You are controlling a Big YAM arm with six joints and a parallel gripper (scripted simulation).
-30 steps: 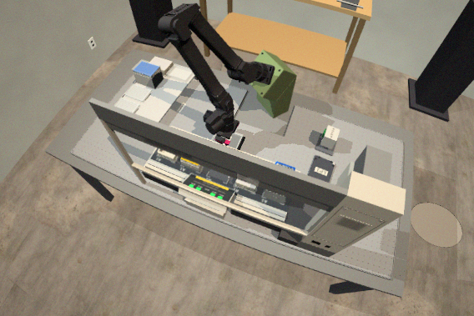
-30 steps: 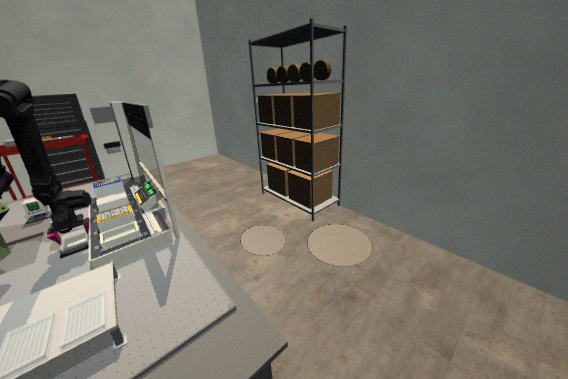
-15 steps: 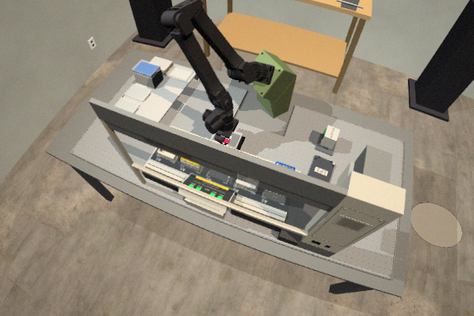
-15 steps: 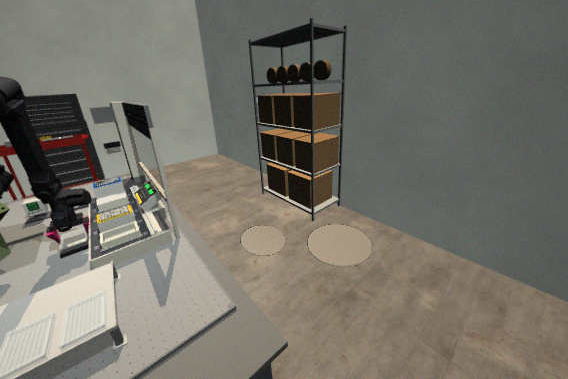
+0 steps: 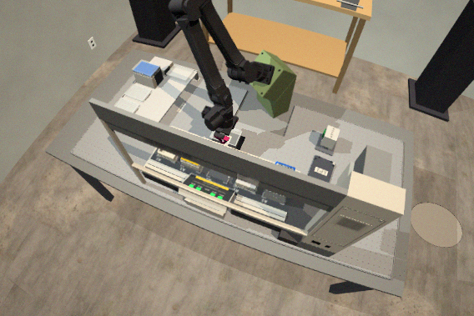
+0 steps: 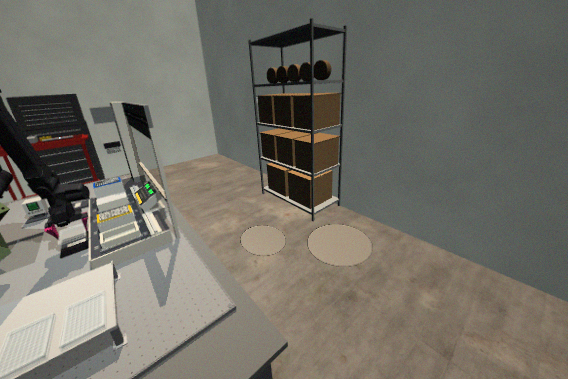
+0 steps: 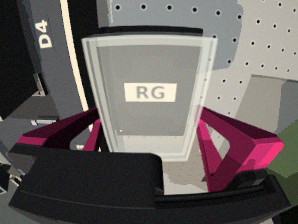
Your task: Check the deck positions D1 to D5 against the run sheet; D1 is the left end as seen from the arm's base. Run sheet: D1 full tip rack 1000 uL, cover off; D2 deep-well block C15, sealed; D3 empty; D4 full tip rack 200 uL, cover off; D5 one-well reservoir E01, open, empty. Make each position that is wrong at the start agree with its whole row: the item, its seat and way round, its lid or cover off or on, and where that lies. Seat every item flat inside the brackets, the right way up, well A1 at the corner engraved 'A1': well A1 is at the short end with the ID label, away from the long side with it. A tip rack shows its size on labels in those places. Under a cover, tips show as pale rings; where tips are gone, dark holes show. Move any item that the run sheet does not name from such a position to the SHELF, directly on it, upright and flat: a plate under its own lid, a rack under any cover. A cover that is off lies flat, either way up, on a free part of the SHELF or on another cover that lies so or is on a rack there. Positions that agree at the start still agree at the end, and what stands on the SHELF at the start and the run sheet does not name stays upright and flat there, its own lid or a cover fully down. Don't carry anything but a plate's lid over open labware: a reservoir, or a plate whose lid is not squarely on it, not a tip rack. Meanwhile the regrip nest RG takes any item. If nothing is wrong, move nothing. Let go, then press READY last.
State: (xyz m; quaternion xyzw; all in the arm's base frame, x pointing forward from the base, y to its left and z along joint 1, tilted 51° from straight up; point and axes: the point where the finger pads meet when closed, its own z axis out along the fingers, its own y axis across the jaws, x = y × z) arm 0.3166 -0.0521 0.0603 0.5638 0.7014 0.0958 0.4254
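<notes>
My gripper is now 5 cm above the black regrip nest. Round my hand: yellow-labelled tip rack 17 cm ahead, 7 cm to the right, 5 cm above; one-well reservoir 16 cm ahead, 20 cm to the right, 1 cm above; clear tip-rack cover right at my hand.
</notes>
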